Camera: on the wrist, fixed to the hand. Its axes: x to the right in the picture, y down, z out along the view.
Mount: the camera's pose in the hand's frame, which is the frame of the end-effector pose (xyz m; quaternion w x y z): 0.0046 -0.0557 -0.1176 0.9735 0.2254 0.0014 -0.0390
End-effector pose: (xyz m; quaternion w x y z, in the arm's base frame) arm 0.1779 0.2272 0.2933 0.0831 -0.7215 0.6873 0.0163
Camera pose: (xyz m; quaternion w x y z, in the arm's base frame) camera 0.2229 0.2082 0.4140 0.2432 -0.7104 0.6447 -0.1433
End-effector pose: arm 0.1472 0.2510 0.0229 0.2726 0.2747 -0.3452 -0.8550
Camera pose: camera 0.2060 0.2303 -0.0914 0.1706 0.3435 -0.5177 -0.7648
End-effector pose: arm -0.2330 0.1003 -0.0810 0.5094 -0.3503 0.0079 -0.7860
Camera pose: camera -0.3441 0.0829 -0.1467 0.5442 -0.2254 -0.1824 -0.7873
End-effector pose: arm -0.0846 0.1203 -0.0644 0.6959 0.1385 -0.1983 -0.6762
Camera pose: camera -0.0794 0.1042 -0.1935 0.6201 0.3004 -0.3391 -0.6405
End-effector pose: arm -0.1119 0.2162 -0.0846 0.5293 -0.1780 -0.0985 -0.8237
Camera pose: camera -0.1864 0.1945 -0.1892 0.5234 -0.0490 -0.2877 -0.8005
